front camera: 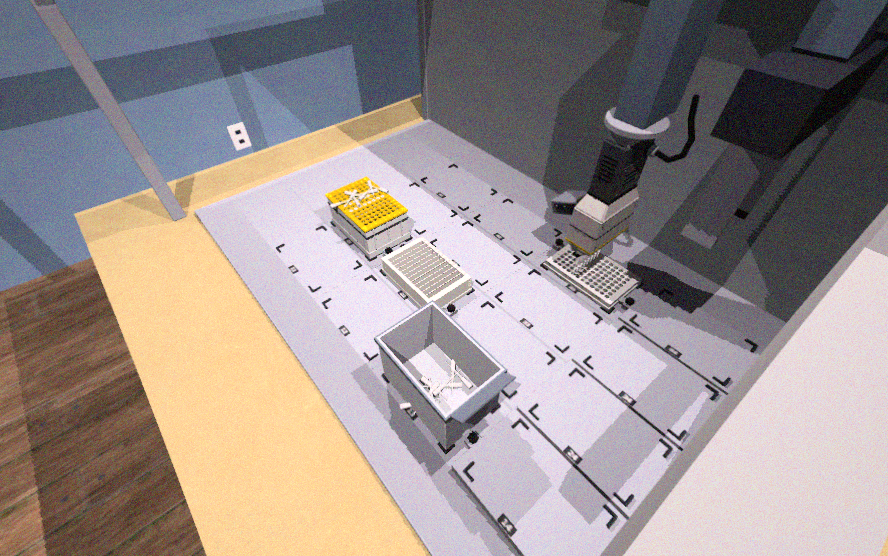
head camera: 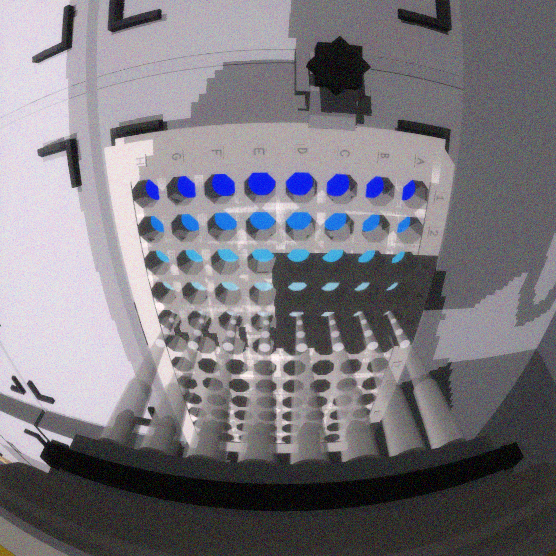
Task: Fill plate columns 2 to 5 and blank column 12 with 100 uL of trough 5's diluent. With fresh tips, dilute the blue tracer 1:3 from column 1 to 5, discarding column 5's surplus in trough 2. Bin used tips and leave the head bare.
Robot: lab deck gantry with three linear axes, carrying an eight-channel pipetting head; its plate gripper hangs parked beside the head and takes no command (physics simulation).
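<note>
The eight-channel head carries eight pale tips over the white well plate. In the head camera, the tip ends line up with column 5; whether they are inside the wells is unclear. Column 1 is deep blue, column 2 mid blue, column 3 light blue, column 4 paler, and column 5 shows faint patches. Column 12's contents cannot be made out. The slotted trough block shows no readable liquid levels. The parked gripper's fingers cannot be made out.
A yellow-topped tip rack stands at the back left, with loose white tips lying across it. The grey bin stands nearest the camera, with several tips on its floor. A black knob sits at the plate's near end.
</note>
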